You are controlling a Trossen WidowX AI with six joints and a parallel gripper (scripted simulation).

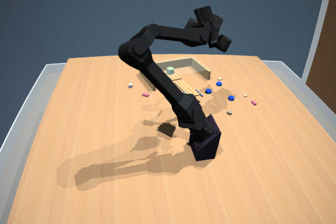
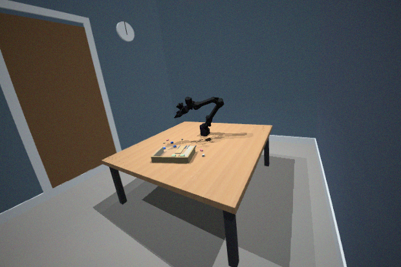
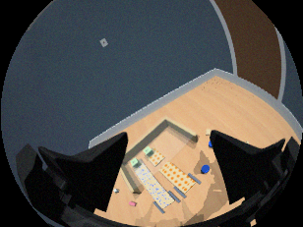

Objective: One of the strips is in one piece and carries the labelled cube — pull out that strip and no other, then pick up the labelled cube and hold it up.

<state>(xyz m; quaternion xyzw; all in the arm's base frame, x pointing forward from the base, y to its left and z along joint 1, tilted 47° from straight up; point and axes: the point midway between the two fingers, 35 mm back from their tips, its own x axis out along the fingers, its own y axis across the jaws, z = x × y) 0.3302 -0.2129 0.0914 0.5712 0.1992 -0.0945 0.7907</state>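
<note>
Now: gripper tip 300 mm above the orange-dotted strip, 60 mm short of it and 40 mm to the right of it. Also, from my gripper tip: grey piece (300 mm below, 160 mm behind, 100 mm to the right).
</note>
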